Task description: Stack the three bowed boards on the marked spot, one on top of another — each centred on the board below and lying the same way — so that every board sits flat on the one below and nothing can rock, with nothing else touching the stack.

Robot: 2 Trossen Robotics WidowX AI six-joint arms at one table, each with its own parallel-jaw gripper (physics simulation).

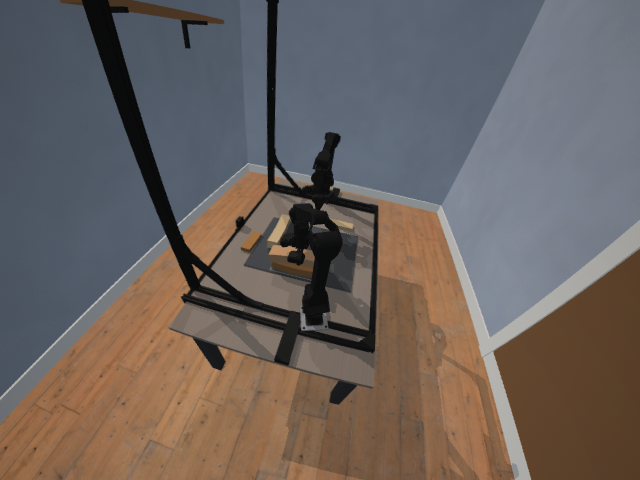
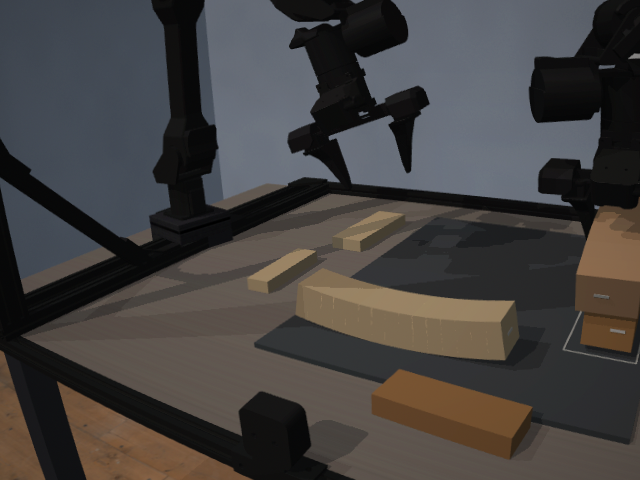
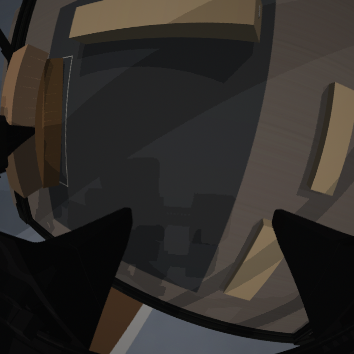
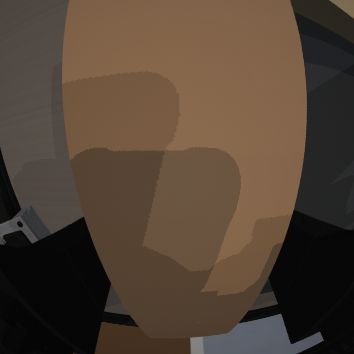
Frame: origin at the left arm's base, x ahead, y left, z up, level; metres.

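Seen in the pictures: left gripper, fingertip midpoint: (image 2: 378, 181) (image 3: 205, 217); right gripper, fingertip midpoint: (image 3: 25, 128) (image 4: 185, 203); left arm's base, origin of the base link: (image 2: 188, 212); right arm's base, origin of the base link: (image 1: 313, 317).
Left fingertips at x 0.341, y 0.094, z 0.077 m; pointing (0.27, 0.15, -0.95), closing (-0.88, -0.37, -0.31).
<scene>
Pixels of each thing's top centre, then the offset from my left fingertips to it. "spot": a spot on its surface instead. Level surfaces: height alone.
- tan bowed board, middle of its top: (image 4: 191, 241) (image 2: 622, 221) (image 3: 3, 122) (image 1: 297, 252) 0.310 m ahead, 0.055 m left, 0.013 m down
- darker brown board, middle of its top: (image 3: 30, 127) (image 1: 300, 263) 0.311 m ahead, 0.073 m left, 0.069 m down
- marked spot, surface spot: (image 3: 65, 140) spot: 0.265 m ahead, 0.092 m left, 0.123 m down
- dark mat, its level: 0.123 m down
- pale bowed board, middle of its top: (image 2: 399, 291) (image 1: 279, 226) 0.145 m ahead, 0.137 m right, 0.071 m down
- flat brown block, middle of its top: (image 2: 450, 400) (image 1: 251, 239) 0.273 m ahead, 0.223 m right, 0.108 m down
My right gripper (image 4: 185, 203) (image 1: 296, 257) is shut on a tan bowed board (image 4: 182, 105) (image 1: 280, 252) (image 3: 21, 105). It holds the board over a darker brown board (image 1: 296, 271) (image 3: 53, 123) that lies at the white outline of the marked spot (image 3: 65, 140) on the dark mat (image 2: 461, 267). I cannot tell whether the two boards touch. A pale bowed board (image 2: 404, 319) (image 1: 278, 230) (image 3: 165, 15) lies hump up at the mat's edge. My left gripper (image 2: 377, 176) (image 3: 205, 217) is open and empty, high above the table's back.
A flat brown block (image 2: 451, 411) (image 1: 250, 241) lies off the mat near the pale board. Two small pale blocks (image 2: 282, 270) (image 2: 368, 230) (image 3: 333, 140) (image 3: 256, 263) lie on the bare table. A black frame rail (image 2: 437, 195) borders the table.
</scene>
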